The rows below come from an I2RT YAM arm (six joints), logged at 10 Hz.
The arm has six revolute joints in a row. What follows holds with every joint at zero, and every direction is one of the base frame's. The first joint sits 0.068 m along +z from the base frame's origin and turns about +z. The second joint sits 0.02 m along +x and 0.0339 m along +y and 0.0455 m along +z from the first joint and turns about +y. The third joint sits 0.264 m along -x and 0.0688 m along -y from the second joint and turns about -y. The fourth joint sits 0.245 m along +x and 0.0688 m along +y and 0.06 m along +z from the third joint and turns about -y. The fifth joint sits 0.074 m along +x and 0.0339 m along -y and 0.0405 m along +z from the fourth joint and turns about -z. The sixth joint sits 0.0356 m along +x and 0.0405 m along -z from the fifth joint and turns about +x. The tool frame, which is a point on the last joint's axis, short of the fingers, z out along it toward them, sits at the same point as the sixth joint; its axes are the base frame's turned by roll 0, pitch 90 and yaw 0 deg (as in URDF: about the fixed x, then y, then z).
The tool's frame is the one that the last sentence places.
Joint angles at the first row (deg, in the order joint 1, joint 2, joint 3, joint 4, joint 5, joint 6):
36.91 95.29 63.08 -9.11 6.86 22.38
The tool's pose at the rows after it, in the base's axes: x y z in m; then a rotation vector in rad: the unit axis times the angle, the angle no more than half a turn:
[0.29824 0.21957 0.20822 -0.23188 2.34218 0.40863]
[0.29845 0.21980 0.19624 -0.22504 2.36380 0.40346]
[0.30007 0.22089 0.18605 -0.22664 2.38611 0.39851]
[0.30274 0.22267 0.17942 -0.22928 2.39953 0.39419]
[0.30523 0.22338 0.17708 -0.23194 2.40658 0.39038]
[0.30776 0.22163 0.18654 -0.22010 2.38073 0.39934]
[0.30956 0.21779 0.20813 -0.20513 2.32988 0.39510]
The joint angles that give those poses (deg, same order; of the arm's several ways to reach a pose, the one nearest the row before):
36.91 97.74 62.55 -7.85 5.76 23.10
36.92 99.02 61.49 -6.71 5.68 23.64
36.87 100.55 61.20 -6.13 5.37 23.82
36.83 101.97 61.52 -5.81 5.19 23.82
36.67 102.75 62.05 -5.97 5.05 23.66
36.24 101.80 62.73 -6.06 5.12 23.56
35.71 99.35 64.17 -7.24 6.16 22.92

